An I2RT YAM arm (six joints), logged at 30 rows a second.
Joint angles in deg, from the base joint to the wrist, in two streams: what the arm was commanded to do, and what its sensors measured. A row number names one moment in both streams.
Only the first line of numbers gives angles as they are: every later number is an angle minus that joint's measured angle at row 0.
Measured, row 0:
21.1, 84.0, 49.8, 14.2, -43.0, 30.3
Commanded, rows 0 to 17:
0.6, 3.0, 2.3, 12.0, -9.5, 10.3
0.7, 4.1, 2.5, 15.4, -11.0, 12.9
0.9, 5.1, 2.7, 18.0, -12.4, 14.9
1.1, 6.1, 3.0, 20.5, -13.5, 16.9
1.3, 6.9, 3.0, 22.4, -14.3, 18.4
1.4, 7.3, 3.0, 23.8, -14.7, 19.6
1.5, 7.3, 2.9, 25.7, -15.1, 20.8
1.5, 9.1, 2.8, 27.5, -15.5, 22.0
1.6, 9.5, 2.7, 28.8, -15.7, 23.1
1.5, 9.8, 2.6, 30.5, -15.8, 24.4
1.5, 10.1, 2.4, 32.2, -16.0, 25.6
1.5, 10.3, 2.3, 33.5, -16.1, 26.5
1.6, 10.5, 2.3, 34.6, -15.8, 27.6
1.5, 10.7, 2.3, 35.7, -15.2, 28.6
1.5, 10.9, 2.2, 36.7, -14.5, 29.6
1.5, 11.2, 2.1, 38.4, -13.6, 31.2
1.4, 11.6, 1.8, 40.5, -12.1, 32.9
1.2, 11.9, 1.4, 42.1, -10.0, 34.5
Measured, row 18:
0.2, 11.0, 1.8, 32.8, -12.6, 27.4
